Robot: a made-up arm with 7 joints.
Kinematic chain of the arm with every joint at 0, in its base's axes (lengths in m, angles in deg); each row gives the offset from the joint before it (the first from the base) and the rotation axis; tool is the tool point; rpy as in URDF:
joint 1: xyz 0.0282 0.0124 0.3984 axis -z
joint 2: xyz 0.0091 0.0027 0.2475 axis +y
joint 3: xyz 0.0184 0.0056 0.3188 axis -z
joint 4: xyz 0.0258 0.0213 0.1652 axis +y
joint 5: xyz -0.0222 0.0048 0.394 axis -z
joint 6: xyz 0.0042 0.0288 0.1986 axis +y
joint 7: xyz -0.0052 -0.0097 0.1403 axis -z
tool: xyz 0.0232 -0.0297 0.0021 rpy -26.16 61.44 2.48
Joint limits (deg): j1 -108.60..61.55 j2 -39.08..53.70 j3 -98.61..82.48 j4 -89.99..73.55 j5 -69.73..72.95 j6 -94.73..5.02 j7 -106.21..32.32
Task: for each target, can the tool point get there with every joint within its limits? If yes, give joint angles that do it. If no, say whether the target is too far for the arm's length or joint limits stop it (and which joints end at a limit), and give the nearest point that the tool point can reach.
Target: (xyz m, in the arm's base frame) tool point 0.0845 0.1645 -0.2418
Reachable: no: joint limits stop it (at a limit: joint 1, joint 2, joint 4, joint 7) | nearest point -0.1745 0.6091 0.5397 | short by 0.936 m
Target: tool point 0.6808 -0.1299 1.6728
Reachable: yes | joints 16.86 33.05 -84.37 4.73 61.28 -10.88 19.65
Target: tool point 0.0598 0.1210 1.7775
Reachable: yes | joints -70.81 -17.33 12.64 44.12 40.38 -60.77 11.99
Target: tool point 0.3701 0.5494 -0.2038
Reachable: no: joint limits stop it (at a limit: joint 2, joint 4, joint 6, joint 7) | nearest point 0.5579 0.8444 0.4228 | short by 0.718 m
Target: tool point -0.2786 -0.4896 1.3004
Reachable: yes | joints 16.74 1.08 -71.97 -61.56 -13.19 -84.30 -31.25
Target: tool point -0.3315 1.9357 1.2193
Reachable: no: too far | nearest point -0.1833 1.1434 1.0494 | short by 0.824 m
